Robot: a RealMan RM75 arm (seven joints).
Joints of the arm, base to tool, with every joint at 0 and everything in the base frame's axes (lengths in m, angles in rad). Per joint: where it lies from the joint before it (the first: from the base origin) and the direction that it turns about. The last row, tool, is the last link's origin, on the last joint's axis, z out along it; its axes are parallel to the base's.
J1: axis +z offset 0 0 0.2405
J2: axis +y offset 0 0 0
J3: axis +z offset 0 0 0.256
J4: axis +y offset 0 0 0
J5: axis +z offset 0 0 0.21
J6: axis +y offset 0 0 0
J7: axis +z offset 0 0 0.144
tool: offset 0 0 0
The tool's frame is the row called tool.
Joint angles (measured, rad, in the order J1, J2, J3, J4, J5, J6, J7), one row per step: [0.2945 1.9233 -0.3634 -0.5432 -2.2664 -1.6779 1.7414]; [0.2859 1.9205 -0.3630 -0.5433 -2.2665 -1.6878 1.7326]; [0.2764 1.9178 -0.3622 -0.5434 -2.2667 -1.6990 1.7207]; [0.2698 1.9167 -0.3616 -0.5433 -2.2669 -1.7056 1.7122]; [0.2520 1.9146 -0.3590 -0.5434 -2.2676 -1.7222 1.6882]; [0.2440 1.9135 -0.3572 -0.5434 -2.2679 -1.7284 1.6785]
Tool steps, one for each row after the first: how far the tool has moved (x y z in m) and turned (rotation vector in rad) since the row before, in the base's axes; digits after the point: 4 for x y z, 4 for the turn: [0.0013 -0.0039 0.0012 -0.0017 0.0005 0.0038]; [0.0013 -0.0043 0.0012 -0.0013 0.0002 0.0061]; [0.0009 -0.0030 0.0005 -0.0006 0.0001 0.0038]; [0.0023 -0.0080 0.0010 0.0001 -0.0003 0.0103]; [0.0012 -0.0035 0.0006 0.0010 -0.0005 0.0028]
